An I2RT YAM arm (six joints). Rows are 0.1 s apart.
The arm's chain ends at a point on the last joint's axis. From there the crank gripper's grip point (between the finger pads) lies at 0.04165 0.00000 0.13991 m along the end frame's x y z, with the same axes.
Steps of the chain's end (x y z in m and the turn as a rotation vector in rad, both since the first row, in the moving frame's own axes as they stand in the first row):
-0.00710, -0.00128, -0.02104, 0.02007, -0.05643, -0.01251
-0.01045, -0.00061, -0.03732, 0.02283, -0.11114, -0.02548
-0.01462, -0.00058, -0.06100, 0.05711, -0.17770, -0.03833
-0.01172, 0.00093, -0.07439, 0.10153, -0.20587, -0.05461
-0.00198, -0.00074, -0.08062, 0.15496, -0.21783, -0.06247
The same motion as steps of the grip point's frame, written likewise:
-0.01508, -0.00458, -0.01895, 0.02007, -0.05643, -0.01251
-0.02628, -0.00471, -0.03361, 0.02283, -0.11114, -0.02548
-0.04017, -0.00984, -0.05612, 0.05711, -0.17770, -0.03833
-0.04158, -0.01505, -0.06968, 0.10153, -0.20587, -0.05461
-0.03381, -0.02447, -0.07683, 0.15496, -0.21783, -0.06247

